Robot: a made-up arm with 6 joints.
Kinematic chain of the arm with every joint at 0, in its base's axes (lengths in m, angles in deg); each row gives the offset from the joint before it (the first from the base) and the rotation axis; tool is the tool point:
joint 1: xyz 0 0 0.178 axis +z
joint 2: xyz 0 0 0 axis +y
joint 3: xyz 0 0 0.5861 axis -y
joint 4: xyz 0 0 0 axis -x
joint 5: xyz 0.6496 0 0 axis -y
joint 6: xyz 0 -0.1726 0 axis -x
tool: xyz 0 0 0
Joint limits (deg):
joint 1: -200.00..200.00
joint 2: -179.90..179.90
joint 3: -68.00..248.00
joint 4: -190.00..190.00
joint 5: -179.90..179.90
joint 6: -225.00..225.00
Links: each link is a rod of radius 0.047 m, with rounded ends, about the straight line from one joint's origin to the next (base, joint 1, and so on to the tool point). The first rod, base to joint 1, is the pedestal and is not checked.
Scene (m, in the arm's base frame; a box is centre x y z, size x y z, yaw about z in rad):
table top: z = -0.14
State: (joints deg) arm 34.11 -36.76 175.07 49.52 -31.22 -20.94
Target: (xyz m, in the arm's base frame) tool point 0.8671 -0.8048 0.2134
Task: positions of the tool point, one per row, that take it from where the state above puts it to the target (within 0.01 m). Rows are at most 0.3 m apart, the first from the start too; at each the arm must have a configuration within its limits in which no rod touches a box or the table.
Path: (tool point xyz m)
1: -0.5156 -0.7438 0.1982
2: -0.3484 -0.8996 0.2023
3: -0.1342 -1.0105 0.2057
4: 0.1130 -1.0628 0.2084
5: 0.3756 -1.0474 0.2108
6: 0.6338 -0.9606 0.2123
7: 0.8671 -0.8049 0.2135

